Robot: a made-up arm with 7 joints.
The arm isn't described. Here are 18 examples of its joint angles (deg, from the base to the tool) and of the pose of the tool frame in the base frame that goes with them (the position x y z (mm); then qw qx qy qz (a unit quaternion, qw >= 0)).
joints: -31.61 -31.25 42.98 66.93 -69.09 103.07 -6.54
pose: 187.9 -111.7 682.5 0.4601 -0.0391 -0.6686 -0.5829
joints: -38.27 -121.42 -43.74 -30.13 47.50 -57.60 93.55
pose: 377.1 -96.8 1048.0 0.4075 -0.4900 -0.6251 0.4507
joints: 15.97 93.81 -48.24 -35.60 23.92 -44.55 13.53
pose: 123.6 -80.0 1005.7 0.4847 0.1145 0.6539 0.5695
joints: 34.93 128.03 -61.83 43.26 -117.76 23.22 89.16
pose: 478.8 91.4 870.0 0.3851 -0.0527 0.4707 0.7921
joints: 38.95 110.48 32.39 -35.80 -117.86 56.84 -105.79
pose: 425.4 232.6 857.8 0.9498 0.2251 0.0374 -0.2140
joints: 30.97 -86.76 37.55 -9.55 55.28 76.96 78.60
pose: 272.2 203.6 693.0 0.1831 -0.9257 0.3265 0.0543
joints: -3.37 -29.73 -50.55 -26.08 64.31 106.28 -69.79
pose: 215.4 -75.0 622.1 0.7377 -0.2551 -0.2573 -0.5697
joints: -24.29 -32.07 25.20 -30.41 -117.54 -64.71 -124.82
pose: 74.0 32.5 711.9 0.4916 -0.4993 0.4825 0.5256
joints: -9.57 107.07 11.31 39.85 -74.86 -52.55 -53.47
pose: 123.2 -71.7 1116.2 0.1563 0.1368 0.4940 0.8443
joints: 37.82 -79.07 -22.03 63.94 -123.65 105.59 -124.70
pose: 86.6 107.9 482.2 0.0833 -0.1575 0.3307 -0.9268
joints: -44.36 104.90 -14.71 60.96 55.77 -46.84 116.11
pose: -73.3 102.1 1167.0 0.2564 -0.8892 -0.3544 -0.1341
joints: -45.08 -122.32 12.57 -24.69 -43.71 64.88 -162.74
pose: 347.2 -92.9 902.3 0.7451 -0.0492 0.2573 -0.6133
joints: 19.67 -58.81 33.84 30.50 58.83 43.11 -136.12
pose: 246.6 147.1 629.5 0.6953 -0.4537 -0.5570 0.0238
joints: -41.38 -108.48 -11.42 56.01 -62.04 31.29 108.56
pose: 307.3 -114.2 941.3 0.0274 -0.2630 -0.8871 0.3783
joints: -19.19 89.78 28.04 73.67 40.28 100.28 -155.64
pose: 10.4 67.1 1034.6 0.5234 -0.2868 0.4787 0.6439
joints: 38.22 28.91 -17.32 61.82 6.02 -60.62 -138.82
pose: 70.2 50.9 848.7 0.0220 -0.1115 -0.7955 0.5952
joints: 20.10 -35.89 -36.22 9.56 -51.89 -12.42 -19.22
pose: 75.4 -81.2 642.8 0.7184 -0.6876 0.0790 0.0698
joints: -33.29 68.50 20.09 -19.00 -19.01 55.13 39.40
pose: -97.4 105.1 916.7 0.7547 -0.1431 0.0287 -0.6396
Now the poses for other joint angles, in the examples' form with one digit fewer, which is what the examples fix.
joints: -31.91 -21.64 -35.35 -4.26 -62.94 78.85 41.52
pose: -2 -45 714 0.116 -0.544 -0.604 -0.570
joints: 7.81 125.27 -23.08 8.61 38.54 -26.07 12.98
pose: 169 54 1127 0.422 0.598 0.636 0.246
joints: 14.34 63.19 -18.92 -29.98 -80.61 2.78 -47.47
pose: 119 39 1131 0.026 0.691 -0.702 -0.173
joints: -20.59 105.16 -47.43 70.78 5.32 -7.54 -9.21
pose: -12 -50 1077 0.368 0.409 0.430 0.716
